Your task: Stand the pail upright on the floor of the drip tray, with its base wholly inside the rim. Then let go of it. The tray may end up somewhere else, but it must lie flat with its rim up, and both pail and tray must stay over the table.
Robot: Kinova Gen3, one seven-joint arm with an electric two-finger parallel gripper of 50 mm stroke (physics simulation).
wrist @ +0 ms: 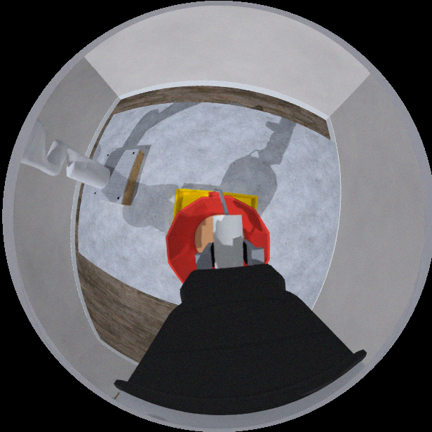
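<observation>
The red pail (pixel 179 245) is in the lower middle of the wrist view, seen from above with its mouth towards the camera. It looks roughly upright. Its thin grey bail and pale grip cross the opening, and a tan patch shows inside. My gripper (pixel 227 249) is over the pail's mouth and is shut on the pale grip of the pail's handle. The yellow drip tray (pixel 188 199) shows behind and beneath the pail, its far edge and two far corners visible. The pail hides the rest of the tray. The pail's base is hidden, so its height over the tray cannot be told.
A grey plate (pixel 120 175) with a brown edge lies at the left, beside a pale jointed arm base (pixel 87 172). The table has a pale speckled surface (pixel 305 200) and a brown wooden border (pixel 120 295). Shadows fall around the tray. Grey walls stand beyond.
</observation>
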